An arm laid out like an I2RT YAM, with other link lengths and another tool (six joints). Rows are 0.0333 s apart.
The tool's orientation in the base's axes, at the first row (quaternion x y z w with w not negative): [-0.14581 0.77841 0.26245 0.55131]
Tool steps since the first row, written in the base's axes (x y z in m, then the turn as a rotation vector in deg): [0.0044 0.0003 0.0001 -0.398 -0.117 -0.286]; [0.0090 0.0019 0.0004 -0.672 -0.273 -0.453]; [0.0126 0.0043 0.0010 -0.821 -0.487 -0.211]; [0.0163 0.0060 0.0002 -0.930 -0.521 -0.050]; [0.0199 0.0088 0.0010 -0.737 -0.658 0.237]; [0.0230 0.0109 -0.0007 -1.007 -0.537 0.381]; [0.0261 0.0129 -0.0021 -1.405 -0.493 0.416]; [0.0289 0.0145 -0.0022 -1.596 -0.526 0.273]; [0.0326 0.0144 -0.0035 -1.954 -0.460 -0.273]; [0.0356 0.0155 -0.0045 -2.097 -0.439 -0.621]
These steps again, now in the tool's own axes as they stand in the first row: [-0.0016 -0.0020 0.0036 0.399 0.039 -0.305]; [-0.0034 -0.0030 0.0080 0.641 0.011 -0.566]; [-0.0051 -0.0027 0.0120 0.454 -0.028 -0.865]; [-0.0055 -0.0034 0.0161 0.339 0.041 -1.011]; [-0.0073 -0.0028 0.0203 -0.005 -0.100 -1.011]; [-0.0067 -0.0031 0.0244 -0.038 0.174 -1.190]; [-0.0064 -0.0034 0.0283 0.072 0.424 -1.485]; [-0.0071 -0.0036 0.0314 0.270 0.461 -1.617]; [-0.0072 -0.0059 0.0346 0.910 0.564 -1.720]; [-0.0073 -0.0068 0.0378 1.286 0.569 -1.731]
